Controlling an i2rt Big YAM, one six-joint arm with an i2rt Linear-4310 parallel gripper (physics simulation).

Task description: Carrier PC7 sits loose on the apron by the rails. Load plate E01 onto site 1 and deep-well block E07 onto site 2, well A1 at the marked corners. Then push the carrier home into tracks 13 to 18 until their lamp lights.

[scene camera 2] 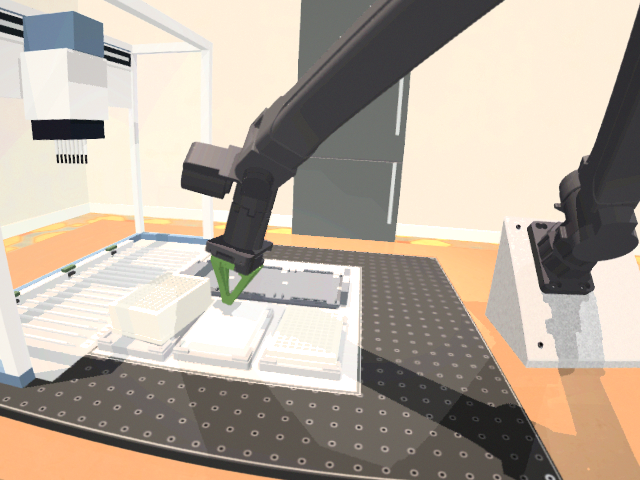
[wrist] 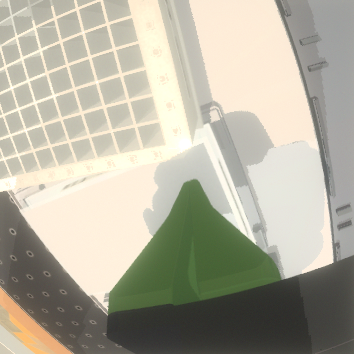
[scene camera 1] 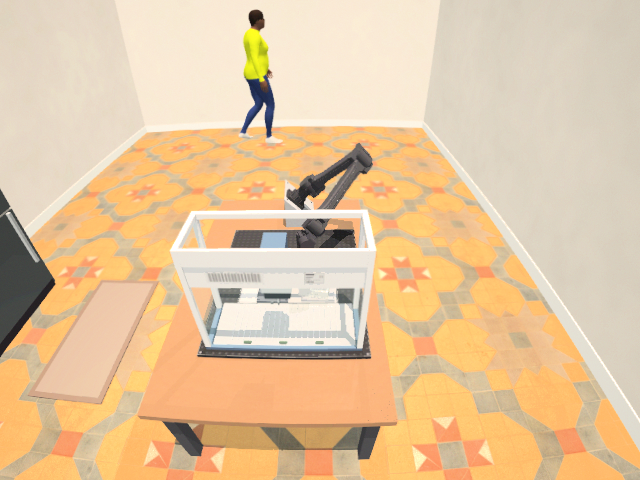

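Pixels of known places: gripper, between the fingertips: (scene camera 2: 226, 303) (wrist: 193, 188); arm's base, origin of its link: (scene camera 2: 557, 258) (scene camera 1: 294, 200).
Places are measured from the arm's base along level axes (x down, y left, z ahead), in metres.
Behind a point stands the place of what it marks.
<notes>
My gripper (scene camera 2: 229, 300) {z 0.513, x 0.088, y 0.043 m} (wrist: 193, 188) {z 0.513, x 0.088, y 0.043 m} has its green fingers together, shut and empty, above the flat, pale middle holder (scene camera 2: 223, 330) {z 0.496, x 0.089, y 0.118 m}. The tall cream deep-well block (scene camera 2: 160, 312) {z 0.570, x 0.058, y 0.141 m} (wrist: 163, 80) {z 0.569, x 0.057, y 0.025 m} stands on the holder beside it, left in scene camera 2 and upper left in the wrist view. A low white well plate (scene camera 2: 308, 330) {z 0.386, x 0.090, y 0.099 m} sits on the holder on the other side; it is hidden in the wrist view. The grey carrier (scene camera 2: 297, 285) {z 0.419, x 0.105, y -0.082 m} (wrist: 336, 125) {z 0.507, x 0.105, y -0.039 m} lies loose behind the holders, its near end partly behind the gripper in scene camera 2. Labels are unreadable.
The white tracks (scene camera 2: 67, 312) {z 0.770, x 0.115, y 0.074 m} (scene camera 1: 279, 330) run at left inside the instrument's white frame (scene camera 2: 206, 129) {z 0.667, x -0.166, y -0.317 m} (scene camera 1: 273, 258) {z 0.891, x -0.339, y -0.051 m}. A pipetting head (scene camera 2: 67, 87) {z 0.783, x -0.227, y -0.003 m} hangs above them. A black perforated board (scene camera 2: 330, 428) {z 0.352, x 0.115, y 0.246 m} surrounds the white apron (scene camera 2: 351, 356) {z 0.327, x 0.115, y 0.116 m}. A person (scene camera 1: 255, 56) stands far off.
</notes>
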